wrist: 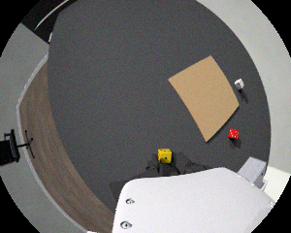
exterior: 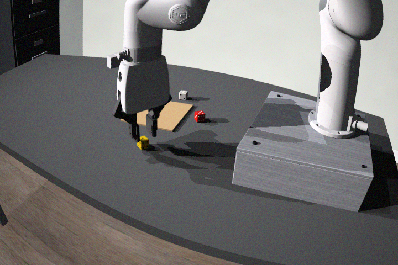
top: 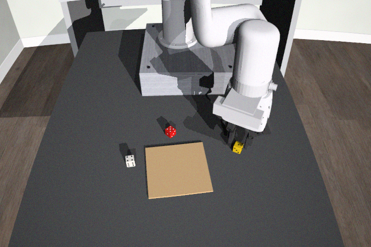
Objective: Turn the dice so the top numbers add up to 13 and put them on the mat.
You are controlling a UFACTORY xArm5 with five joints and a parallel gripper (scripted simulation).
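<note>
The yellow die lies 4 cm below my hand. Round my hand: red die (2 cm behind, 17 cm to the right, 4 cm below); then tan mat (8 cm ahead, 13 cm to the right, 4 cm below); then white die (9 cm ahead, 24 cm to the right, 4 cm below).
</note>
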